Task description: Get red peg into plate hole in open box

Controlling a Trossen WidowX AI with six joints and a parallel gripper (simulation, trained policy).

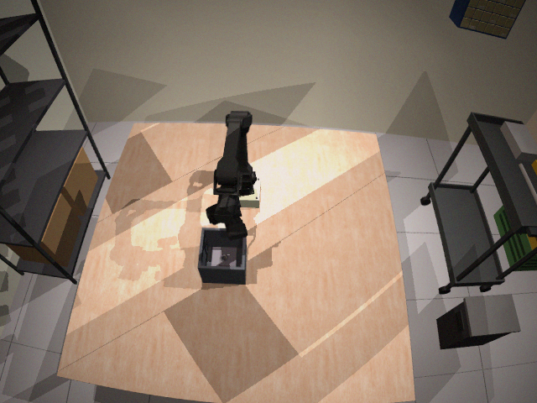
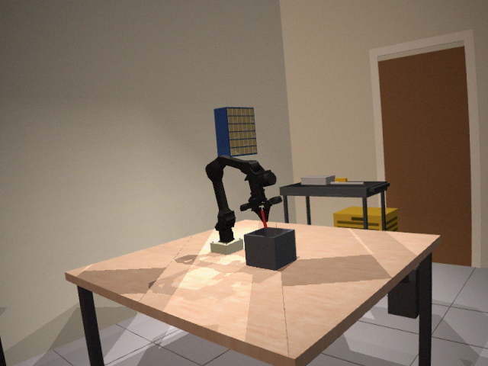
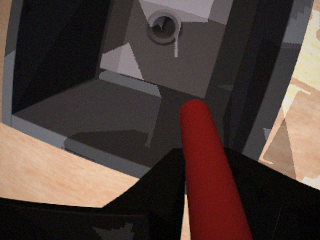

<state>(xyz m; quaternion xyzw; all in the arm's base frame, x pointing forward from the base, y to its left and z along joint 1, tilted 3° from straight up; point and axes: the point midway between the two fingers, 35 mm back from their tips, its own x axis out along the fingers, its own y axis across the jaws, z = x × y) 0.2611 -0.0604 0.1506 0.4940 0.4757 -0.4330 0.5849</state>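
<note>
Right now the plate is 40 mm ahead of my gripper tip, 50 mm to the right of it and 120 mm below it. From my gripper tip the other things lie so: red peg: 10 mm to the right, 20 mm above.
</note>
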